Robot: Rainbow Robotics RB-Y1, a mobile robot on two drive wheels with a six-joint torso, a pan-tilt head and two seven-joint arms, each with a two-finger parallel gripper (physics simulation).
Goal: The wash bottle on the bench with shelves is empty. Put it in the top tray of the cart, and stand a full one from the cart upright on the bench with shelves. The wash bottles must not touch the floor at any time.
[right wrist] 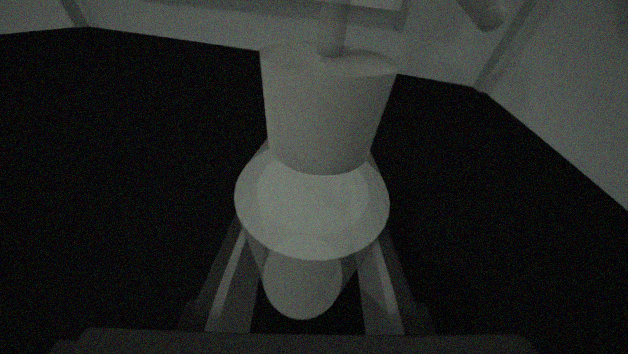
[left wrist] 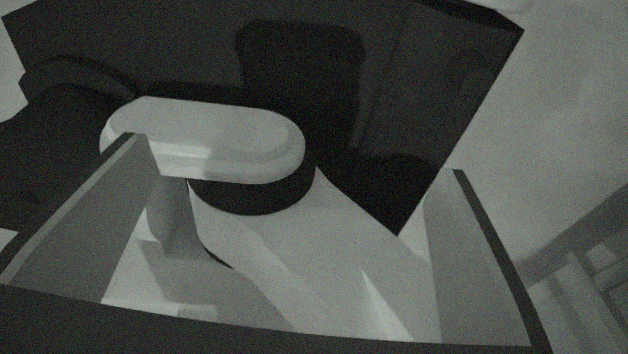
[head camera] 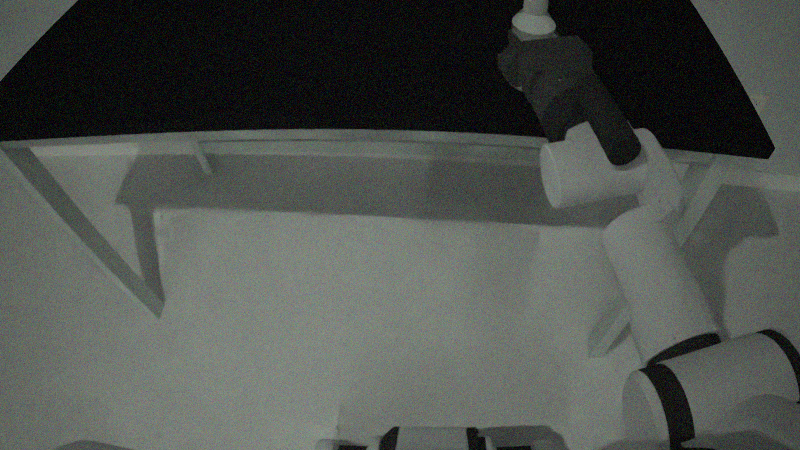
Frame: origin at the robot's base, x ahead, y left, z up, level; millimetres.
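Seen in the pictures: left gripper, fingertip midpoint: [left wrist: 291,169]; right gripper, fingertip midpoint: [right wrist: 310,195] [head camera: 529,32].
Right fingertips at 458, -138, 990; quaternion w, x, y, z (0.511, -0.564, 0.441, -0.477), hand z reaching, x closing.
A point is followed by its place in that frame, as x, y, z.
A pale wash bottle [head camera: 533,23] {423, -135, 1026} [right wrist: 312,215] {422, -143, 1025} with a broad cap stands upright over a black table top [head camera: 279,72] {484, 234, 915} [right wrist: 125,175] {501, 67, 915}. Its lower part is see-through in the right wrist view. My right gripper [head camera: 526,36] {458, -138, 990} [right wrist: 308,237] {458, -138, 990} is shut on the wash bottle, with one finger on each side of its body; the fingertips are partly hidden behind it. Whether its base touches the table top is not clear. My left gripper [left wrist: 291,169] {-197, 217, 454} is open, with no object held between its fingers. The cart and the shelves do not show.
The table's pale front rail [head camera: 335,146] {1069, 347, 155} and slanting leg [head camera: 83,235] {472, 930, 484} show in the head view. My right arm [head camera: 660,279] {52, -188, 1029} reaches over the table's front edge. In the left wrist view, a large dark box-like body [left wrist: 425,75] {-41, 158, 211} and a pale rounded part [left wrist: 210,130] {-269, 101, 291} lie beyond the fingers.
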